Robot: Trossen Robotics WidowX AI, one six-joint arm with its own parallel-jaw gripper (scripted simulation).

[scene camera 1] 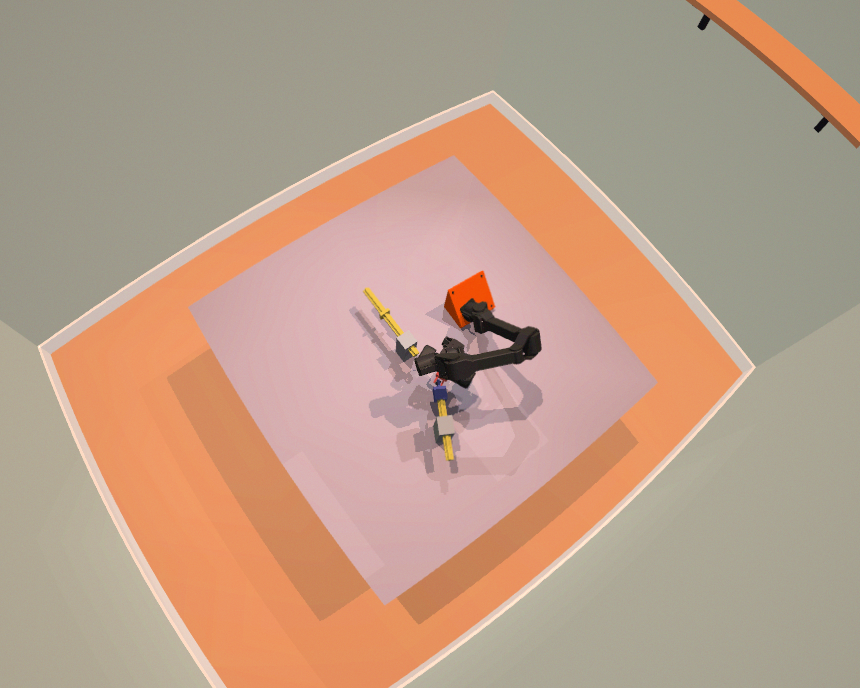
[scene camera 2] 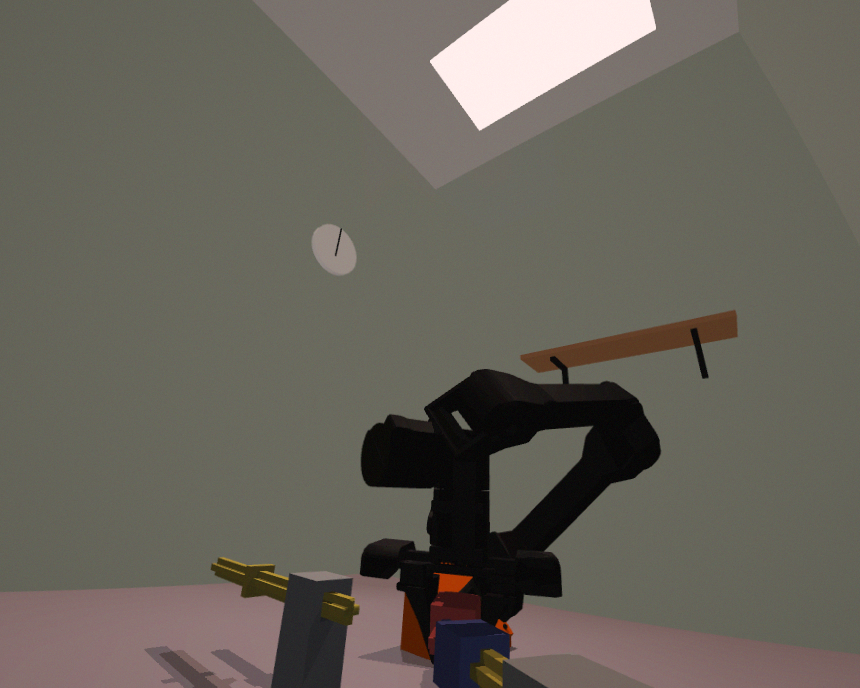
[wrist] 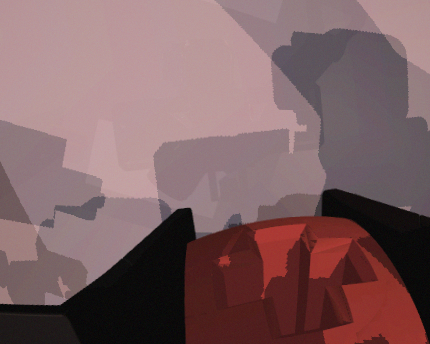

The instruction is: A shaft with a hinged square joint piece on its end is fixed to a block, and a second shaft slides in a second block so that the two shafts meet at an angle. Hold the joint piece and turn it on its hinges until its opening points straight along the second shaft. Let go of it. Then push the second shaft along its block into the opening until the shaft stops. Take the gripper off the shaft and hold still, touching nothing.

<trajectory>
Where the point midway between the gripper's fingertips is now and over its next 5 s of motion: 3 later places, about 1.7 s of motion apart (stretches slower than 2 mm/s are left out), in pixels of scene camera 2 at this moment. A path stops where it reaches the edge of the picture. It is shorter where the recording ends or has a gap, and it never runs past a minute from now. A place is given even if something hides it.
My gripper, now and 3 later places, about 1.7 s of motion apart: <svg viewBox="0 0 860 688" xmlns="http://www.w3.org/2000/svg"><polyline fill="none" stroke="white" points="457,666 417,673 402,671 398,500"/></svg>
</trajectory>
